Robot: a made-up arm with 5 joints.
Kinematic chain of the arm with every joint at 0, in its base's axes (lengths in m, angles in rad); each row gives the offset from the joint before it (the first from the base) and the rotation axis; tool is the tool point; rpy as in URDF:
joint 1: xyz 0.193 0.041 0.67 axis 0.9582 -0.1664 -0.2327
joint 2: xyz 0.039 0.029 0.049 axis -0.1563 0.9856 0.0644
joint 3: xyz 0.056 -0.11 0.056 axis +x
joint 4: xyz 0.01 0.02 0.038 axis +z
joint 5: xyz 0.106 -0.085 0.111 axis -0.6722 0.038 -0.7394
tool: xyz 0.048 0.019 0 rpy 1.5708 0 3.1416
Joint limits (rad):
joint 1: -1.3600..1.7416
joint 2: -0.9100..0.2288
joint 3: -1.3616..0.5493
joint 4: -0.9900..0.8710
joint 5: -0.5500..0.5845
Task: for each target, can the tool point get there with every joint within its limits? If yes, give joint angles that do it. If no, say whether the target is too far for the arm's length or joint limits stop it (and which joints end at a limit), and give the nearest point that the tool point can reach.
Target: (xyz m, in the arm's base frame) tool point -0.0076 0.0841 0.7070
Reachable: no: joint limits stop it (at a limit: joint 1, joint 2, joint 3, joint 4, joint 5) | nearest point 0.0956 0.2796 0.7746 | short by 0.231 m
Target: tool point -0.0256 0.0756 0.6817
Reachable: no: joint limits stop it (at a limit: joint 1, joint 2, joint 4, joint 5) | nearest point -0.0121 -0.1475 0.6423 | short by 0.227 m
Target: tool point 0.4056 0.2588 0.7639
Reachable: yes | joints -0.7757 -0.3902 -1.1800 0.3673 -0.1090
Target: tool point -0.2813 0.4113 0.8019
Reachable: no: too far | nearest point 0.0954 0.2785 0.7867 | short by 0.400 m
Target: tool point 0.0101 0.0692 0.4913
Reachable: no: joint limits stop it (at a limit: joint 1, joint 2, joint 4, joint 5) | nearest point 0.0102 -0.0823 0.4198 | short by 0.168 m
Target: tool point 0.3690 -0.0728 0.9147
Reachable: yes | joints 0.5656 -0.4531 -1.0304 0.4870 -0.0266
